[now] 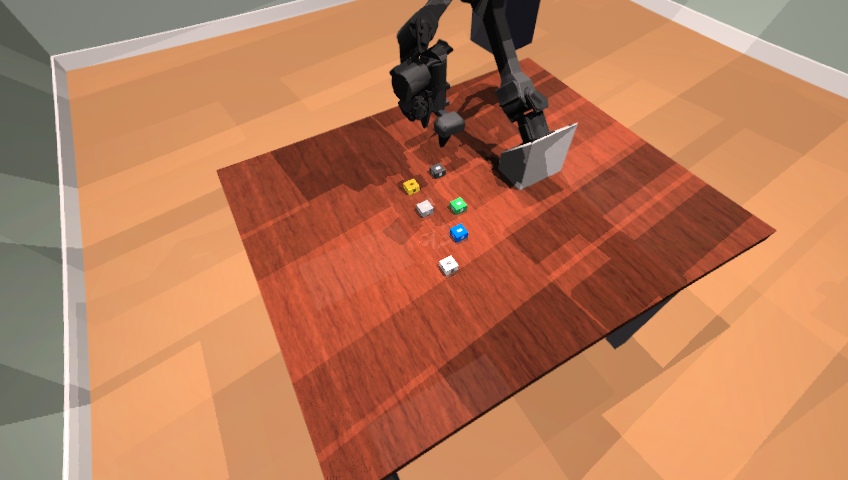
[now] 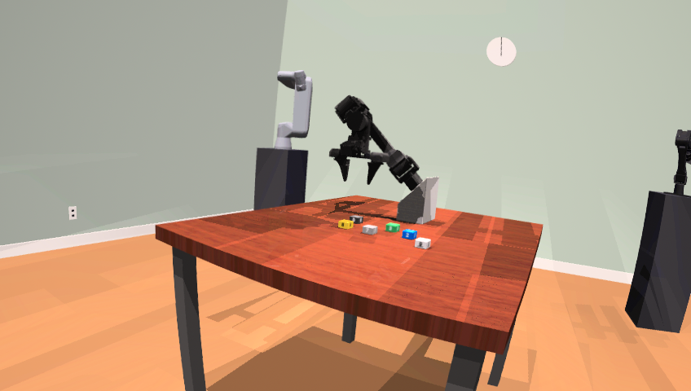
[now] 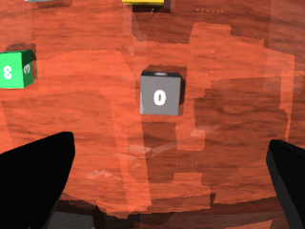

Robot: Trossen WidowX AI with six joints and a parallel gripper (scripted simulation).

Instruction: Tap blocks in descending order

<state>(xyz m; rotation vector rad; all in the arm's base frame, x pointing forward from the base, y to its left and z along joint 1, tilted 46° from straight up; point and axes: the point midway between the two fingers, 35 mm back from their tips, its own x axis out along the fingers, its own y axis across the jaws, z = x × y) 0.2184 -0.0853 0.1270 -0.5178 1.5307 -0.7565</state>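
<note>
Right now the white block is 27 cm to the left of my gripper tip, 16 cm ahead of it and 12 cm below it. Round my gripper tip: yellow 8 block: 12 cm below, 8 cm ahead, 1 cm to the left; light grey 7 block: 12 cm below, 10 cm ahead, 9 cm to the left; black 0 block: 12 cm below, 1 cm to the left, 1 cm behind.
</note>
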